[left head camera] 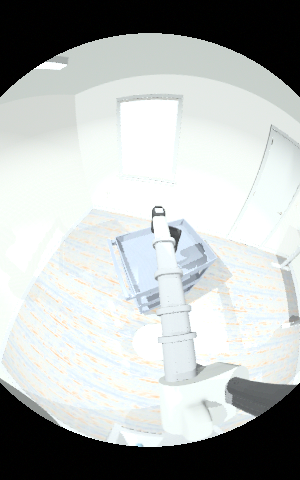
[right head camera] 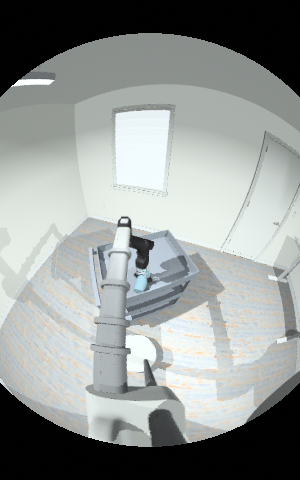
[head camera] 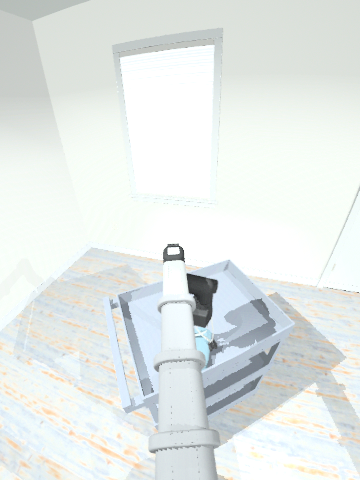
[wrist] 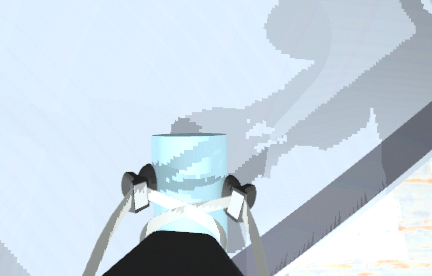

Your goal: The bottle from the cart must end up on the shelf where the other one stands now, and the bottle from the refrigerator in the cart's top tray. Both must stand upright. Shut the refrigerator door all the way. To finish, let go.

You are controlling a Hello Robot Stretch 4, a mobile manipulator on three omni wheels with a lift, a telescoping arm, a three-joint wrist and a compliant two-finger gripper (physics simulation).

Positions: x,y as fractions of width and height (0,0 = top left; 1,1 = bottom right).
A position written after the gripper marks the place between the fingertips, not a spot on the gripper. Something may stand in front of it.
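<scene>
Gripper (wrist: 0.44,0.67), in view. Light blue bottle (wrist: 0.44,0.61), likewise. Bright window (head camera: 0.47,0.18), also in right head camera view (right head camera: 0.47,0.28).
</scene>
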